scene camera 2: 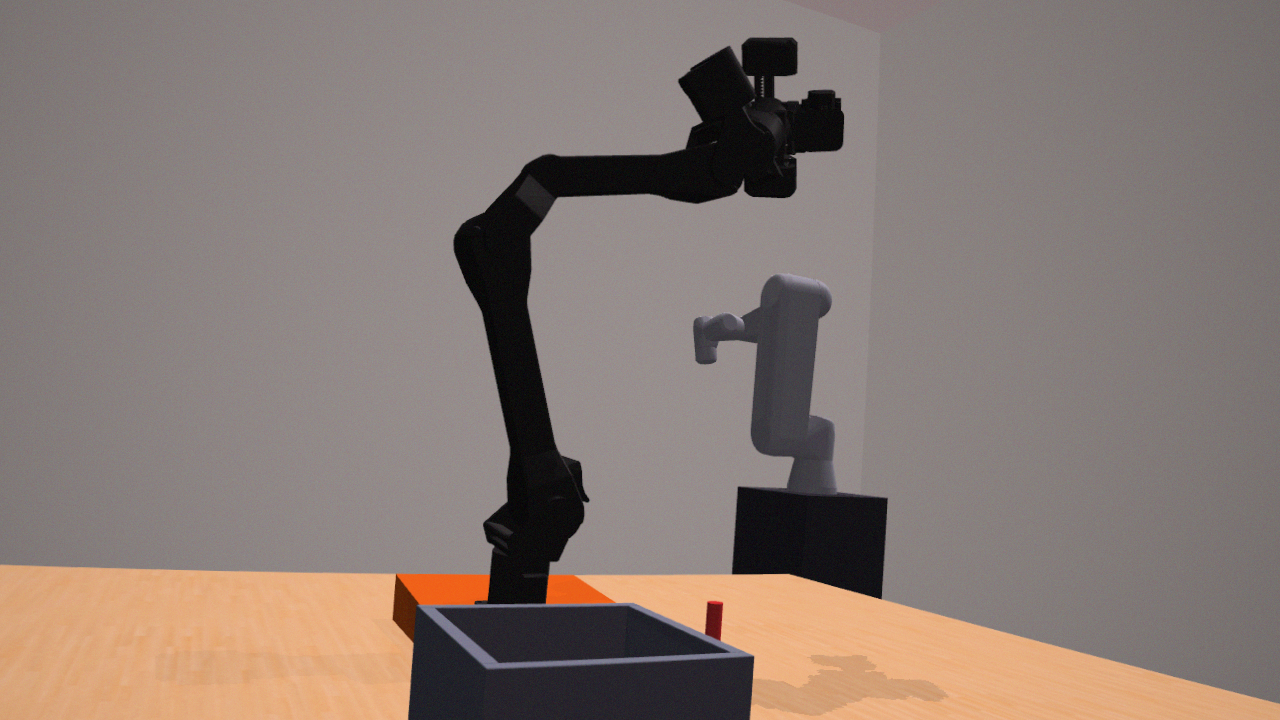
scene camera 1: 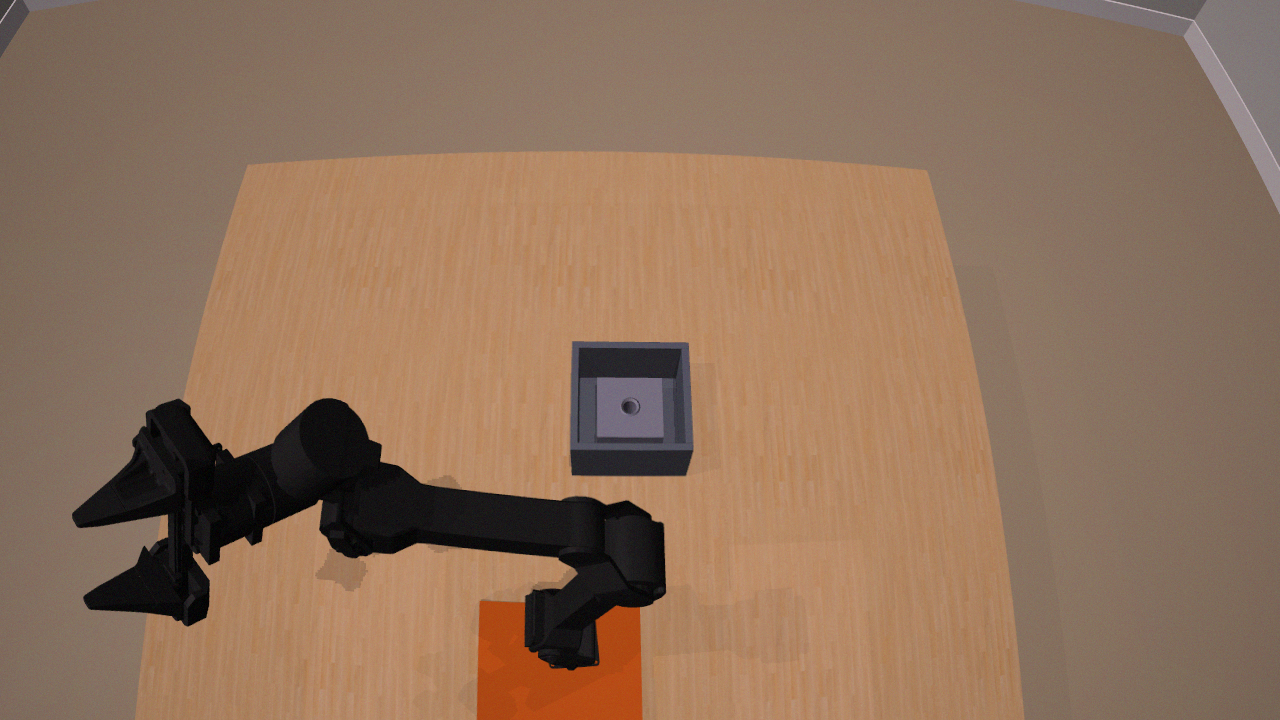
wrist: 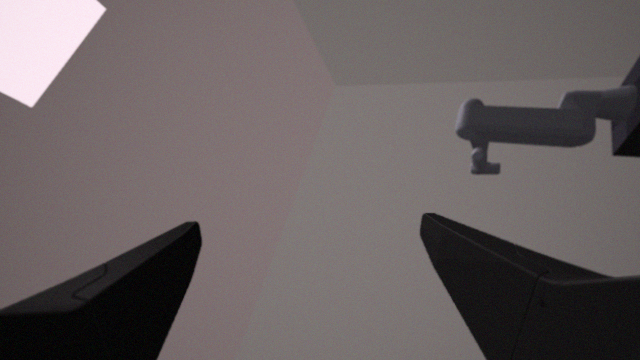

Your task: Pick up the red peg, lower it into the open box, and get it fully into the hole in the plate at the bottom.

Labels:
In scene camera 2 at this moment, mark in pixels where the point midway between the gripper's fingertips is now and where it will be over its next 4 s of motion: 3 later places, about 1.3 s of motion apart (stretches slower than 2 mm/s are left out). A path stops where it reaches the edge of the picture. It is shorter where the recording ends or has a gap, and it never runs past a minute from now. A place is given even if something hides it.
My gripper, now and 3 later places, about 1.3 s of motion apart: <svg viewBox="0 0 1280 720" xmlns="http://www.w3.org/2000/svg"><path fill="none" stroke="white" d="M781 103L960 350L739 584L699 655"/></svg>

